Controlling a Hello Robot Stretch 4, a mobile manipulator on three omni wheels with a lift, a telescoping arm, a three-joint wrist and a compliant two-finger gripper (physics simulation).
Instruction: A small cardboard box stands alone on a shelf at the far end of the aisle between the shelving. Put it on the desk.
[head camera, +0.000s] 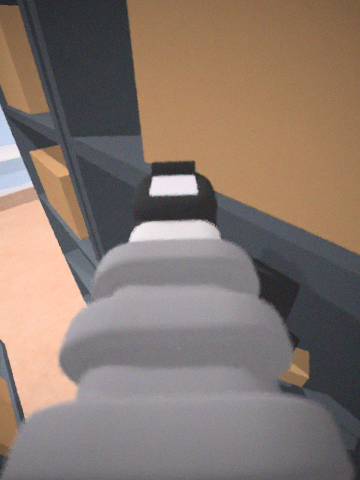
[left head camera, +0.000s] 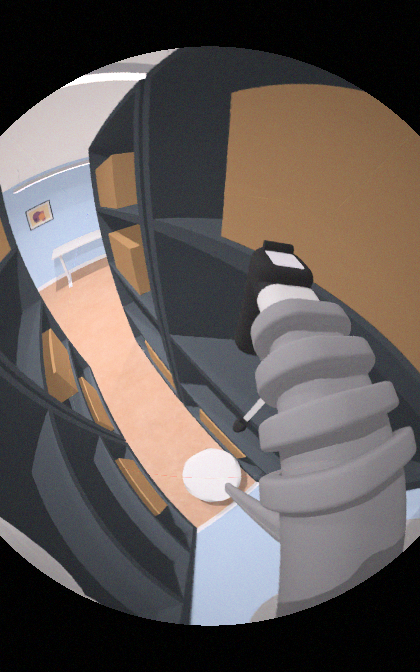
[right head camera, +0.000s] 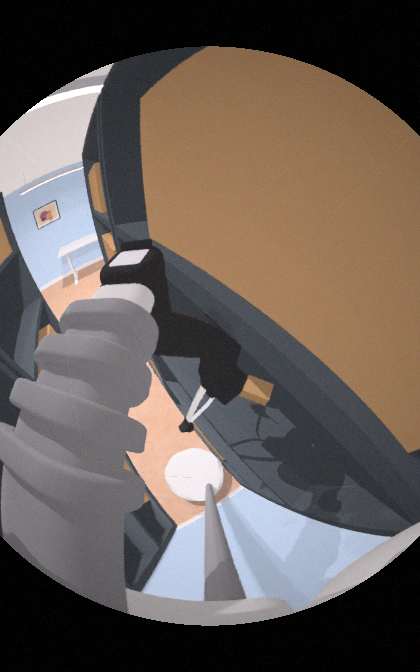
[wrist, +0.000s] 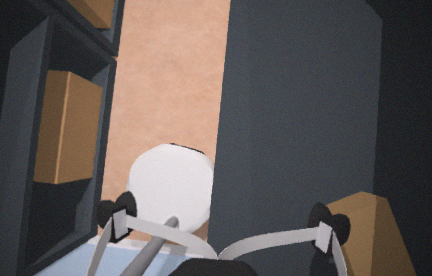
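Seen in the pictures: gripper, fingertip midpoint: (wrist: 221, 214); robot's base at its link origin: (wrist: 178, 185).
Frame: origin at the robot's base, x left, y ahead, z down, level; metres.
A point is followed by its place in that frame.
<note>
The small cardboard box (head camera: 300, 366) {x -0.252, y 0.306, z -1.013 m} (right head camera: 258, 390) (wrist: 369, 235) {x -0.217, y 0.334, z -1.013 m} sits on a dark shelf (left head camera: 215, 357) (wrist: 300, 100) {x -0.071, y 0.401, z -0.963 m}, partly hidden by the arm in the head view and by a finger in the wrist view. My gripper (wrist: 221, 214) {x -0.088, y 0.247, z -1.048 m} is open and empty, fingers spread wide. In the wrist view its right fingertip overlaps the box's left edge; contact cannot be told. Its left fingertip is over the aisle side, in front of the white base. In the right head view one fingertip (right head camera: 186, 425) shows. A white table (left head camera: 77, 245) (right head camera: 80, 245), perhaps the desk, stands far off by the blue wall.
A large cardboard box (head camera: 250, 100) {x -0.059, y 0.290, z -1.504 m} (left head camera: 320, 175) (right head camera: 280, 225) stands on the shelf above the arm. My round white base (left head camera: 211, 475) (right head camera: 194, 474) (wrist: 170, 185) {x 0.017, y 0.019, z -0.187 m} is in the narrow aisle, with shelving and cardboard boxes on both sides. A blue wall (left head camera: 235, 560) closes the near end.
</note>
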